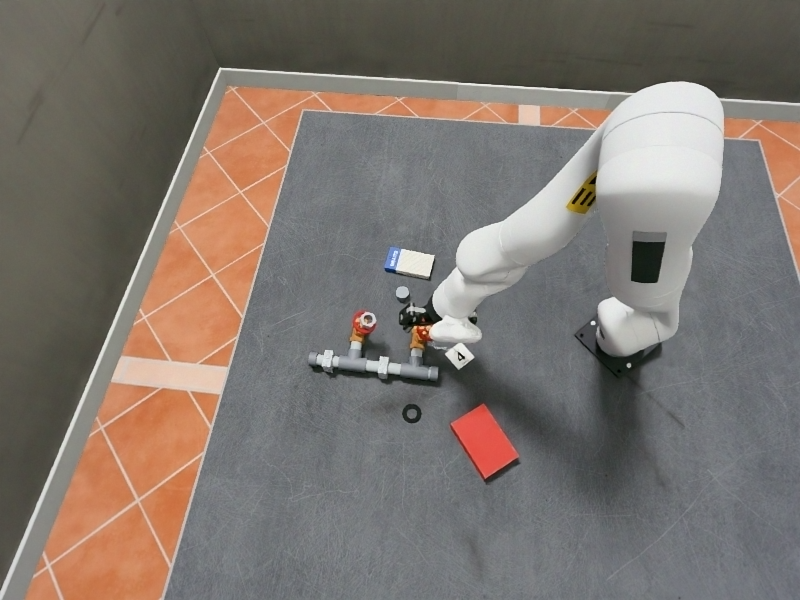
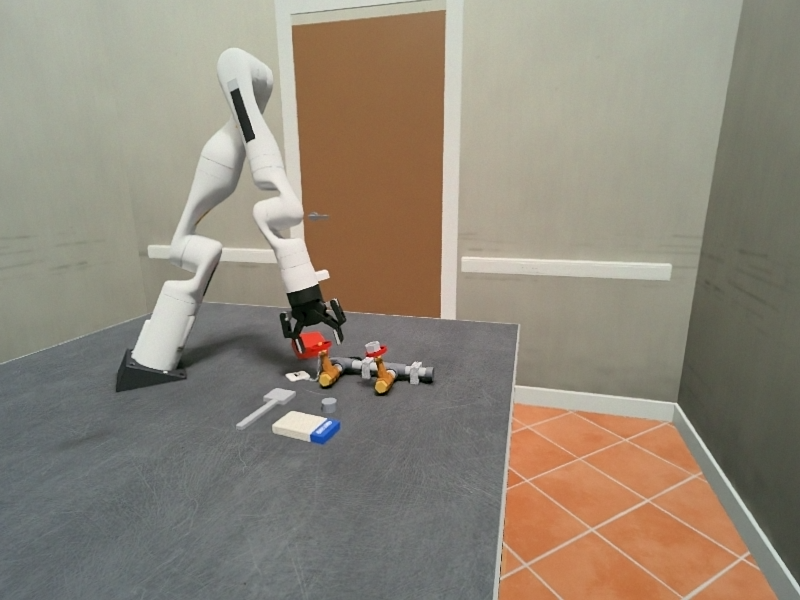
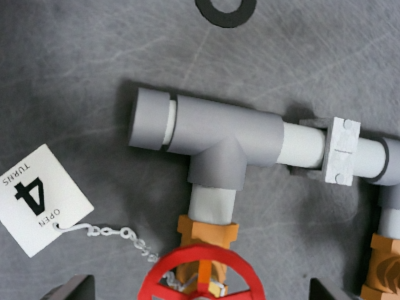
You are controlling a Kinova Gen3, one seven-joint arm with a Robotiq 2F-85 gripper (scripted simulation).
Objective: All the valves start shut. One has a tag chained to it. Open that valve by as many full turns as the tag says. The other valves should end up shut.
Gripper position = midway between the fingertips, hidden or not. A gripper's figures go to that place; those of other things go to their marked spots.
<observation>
My gripper (image 1: 427,330) is 98 cm from the lens. A red block (image 1: 486,445): 98 cm from the lens.
</observation>
